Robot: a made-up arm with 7 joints. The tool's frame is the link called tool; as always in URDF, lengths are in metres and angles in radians. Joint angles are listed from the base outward. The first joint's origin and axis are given. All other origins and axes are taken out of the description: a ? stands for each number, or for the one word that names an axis. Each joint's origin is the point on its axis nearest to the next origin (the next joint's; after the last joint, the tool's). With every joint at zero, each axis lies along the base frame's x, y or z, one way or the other. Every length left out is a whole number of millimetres.
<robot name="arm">
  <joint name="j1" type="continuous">
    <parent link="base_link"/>
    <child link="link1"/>
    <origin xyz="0 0 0.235"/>
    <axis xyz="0 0 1"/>
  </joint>
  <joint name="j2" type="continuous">
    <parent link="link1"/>
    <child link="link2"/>
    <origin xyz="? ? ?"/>
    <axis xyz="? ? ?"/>
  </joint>
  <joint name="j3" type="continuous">
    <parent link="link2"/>
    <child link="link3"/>
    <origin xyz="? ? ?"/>
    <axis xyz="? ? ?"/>
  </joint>
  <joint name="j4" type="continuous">
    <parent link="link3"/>
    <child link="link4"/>
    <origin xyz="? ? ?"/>
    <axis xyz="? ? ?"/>
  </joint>
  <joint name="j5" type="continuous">
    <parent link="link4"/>
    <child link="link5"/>
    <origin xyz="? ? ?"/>
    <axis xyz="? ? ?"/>
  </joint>
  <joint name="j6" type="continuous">
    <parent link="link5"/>
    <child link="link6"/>
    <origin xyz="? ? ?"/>
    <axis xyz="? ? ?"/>
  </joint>
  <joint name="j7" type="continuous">
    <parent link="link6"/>
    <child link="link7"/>
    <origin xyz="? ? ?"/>
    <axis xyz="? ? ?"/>
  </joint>
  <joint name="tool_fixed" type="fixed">
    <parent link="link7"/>
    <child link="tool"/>
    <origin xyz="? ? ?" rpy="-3.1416 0 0"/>
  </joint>
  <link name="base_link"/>
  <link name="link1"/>
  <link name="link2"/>
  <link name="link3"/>
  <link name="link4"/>
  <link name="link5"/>
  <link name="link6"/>
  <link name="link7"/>
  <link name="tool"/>
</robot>
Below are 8 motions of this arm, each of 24 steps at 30 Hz.
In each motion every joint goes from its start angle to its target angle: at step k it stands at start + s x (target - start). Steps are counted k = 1, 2, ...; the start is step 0. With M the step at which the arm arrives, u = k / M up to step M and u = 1 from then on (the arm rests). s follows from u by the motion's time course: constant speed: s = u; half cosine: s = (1 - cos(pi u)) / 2; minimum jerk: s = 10 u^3 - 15 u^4 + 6 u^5.
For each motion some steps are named. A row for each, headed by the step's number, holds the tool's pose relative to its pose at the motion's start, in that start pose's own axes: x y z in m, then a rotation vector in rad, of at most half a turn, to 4 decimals.
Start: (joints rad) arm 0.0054 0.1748 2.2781 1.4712 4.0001 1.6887 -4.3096
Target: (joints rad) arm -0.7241 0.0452 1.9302 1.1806 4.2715 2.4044 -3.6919
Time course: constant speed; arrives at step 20
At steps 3, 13, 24:
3: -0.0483 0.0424 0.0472 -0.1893 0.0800 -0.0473
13: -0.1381 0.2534 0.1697 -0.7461 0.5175 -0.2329
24: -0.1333 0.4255 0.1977 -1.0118 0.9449 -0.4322

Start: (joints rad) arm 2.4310 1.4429 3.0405 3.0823 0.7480 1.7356 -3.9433
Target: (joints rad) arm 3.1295 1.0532 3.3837 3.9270 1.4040 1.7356 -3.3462
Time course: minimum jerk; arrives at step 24
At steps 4, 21, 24:
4: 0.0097 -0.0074 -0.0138 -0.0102 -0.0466 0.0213
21: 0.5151 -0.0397 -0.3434 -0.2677 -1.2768 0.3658
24: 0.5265 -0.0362 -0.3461 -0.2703 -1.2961 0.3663

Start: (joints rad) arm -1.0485 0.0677 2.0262 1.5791 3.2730 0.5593 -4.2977
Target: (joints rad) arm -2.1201 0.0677 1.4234 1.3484 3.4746 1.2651 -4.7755
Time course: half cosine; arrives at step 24
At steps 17, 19, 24:
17: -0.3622 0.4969 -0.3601 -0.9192 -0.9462 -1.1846
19: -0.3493 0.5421 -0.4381 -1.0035 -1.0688 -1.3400
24: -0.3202 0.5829 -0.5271 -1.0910 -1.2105 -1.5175

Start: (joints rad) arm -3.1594 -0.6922 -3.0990 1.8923 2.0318 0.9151 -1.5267
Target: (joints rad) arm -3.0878 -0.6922 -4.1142 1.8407 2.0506 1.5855 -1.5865
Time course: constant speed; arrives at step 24
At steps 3, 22, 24:
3: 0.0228 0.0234 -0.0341 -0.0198 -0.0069 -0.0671
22: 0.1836 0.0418 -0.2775 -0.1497 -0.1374 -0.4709
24: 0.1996 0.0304 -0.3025 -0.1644 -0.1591 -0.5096

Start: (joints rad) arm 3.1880 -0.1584 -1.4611 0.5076 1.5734 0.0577 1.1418
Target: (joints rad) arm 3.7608 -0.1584 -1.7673 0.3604 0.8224 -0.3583 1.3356
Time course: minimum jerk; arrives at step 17
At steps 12, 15, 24:
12: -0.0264 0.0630 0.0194 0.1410 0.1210 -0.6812
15: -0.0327 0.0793 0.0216 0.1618 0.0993 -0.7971
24: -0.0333 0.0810 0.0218 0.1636 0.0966 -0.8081

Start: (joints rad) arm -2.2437 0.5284 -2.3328 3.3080 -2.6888 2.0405 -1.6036
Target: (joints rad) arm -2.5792 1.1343 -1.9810 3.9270 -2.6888 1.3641 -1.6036
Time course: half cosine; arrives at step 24
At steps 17, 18, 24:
17: -0.4122 -0.1162 0.1928 -0.1724 0.3988 0.5886
18: -0.4287 -0.1302 0.2042 -0.1872 0.4215 0.6237
24: -0.4707 -0.1735 0.2373 -0.2331 0.4884 0.7263

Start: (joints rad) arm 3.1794 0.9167 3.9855 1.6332 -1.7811 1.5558 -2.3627
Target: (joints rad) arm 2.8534 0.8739 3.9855 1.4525 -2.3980 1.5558 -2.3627
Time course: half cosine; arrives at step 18
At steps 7, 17, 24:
7: 0.0047 0.0608 -0.0056 0.1913 -0.1596 -0.1495
17: 0.0372 0.1853 -0.0099 0.5060 -0.5213 -0.4667
24: 0.0378 0.1867 -0.0099 0.5090 -0.5257 -0.4704

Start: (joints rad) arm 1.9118 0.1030 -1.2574 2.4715 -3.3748 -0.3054 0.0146
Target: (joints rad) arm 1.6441 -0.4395 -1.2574 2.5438 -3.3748 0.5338 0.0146
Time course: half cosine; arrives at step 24
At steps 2, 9, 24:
2: -0.0017 -0.0091 0.0001 0.0091 -0.0157 0.0050
9: -0.0311 -0.1677 -0.0184 0.1767 -0.2903 0.0652
24: -0.0894 -0.5155 -0.2245 0.6262 -0.9633 0.0107

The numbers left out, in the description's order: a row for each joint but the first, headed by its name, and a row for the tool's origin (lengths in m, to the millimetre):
j2: xyz 0 0 0, axis 0 1 0
j3: xyz 0 0 0.449, axis 0 0 1
j4: xyz 0.045 0 0, axis 0 -1 0
j5: xyz 0.09 0 -0.397, axis 0 0 -1
j6: xyz 0 0 0, axis 0 1 0
j7: xyz 0.075 0 -0.096, axis 0 0 -1
tool: xyz 0 0 0

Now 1 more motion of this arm.
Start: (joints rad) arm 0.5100 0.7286 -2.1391 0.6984 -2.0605 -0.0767 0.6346
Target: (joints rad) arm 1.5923 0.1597 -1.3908 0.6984 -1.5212 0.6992 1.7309
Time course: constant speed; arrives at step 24
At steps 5, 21, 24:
5: 0.1016 -0.0092 -0.0485 -0.0675 0.2303 0.1946
21: 0.2398 -0.1730 -0.3820 0.2311 0.9107 0.7198
24: 0.2149 -0.2188 -0.4472 0.3571 0.9952 0.7801

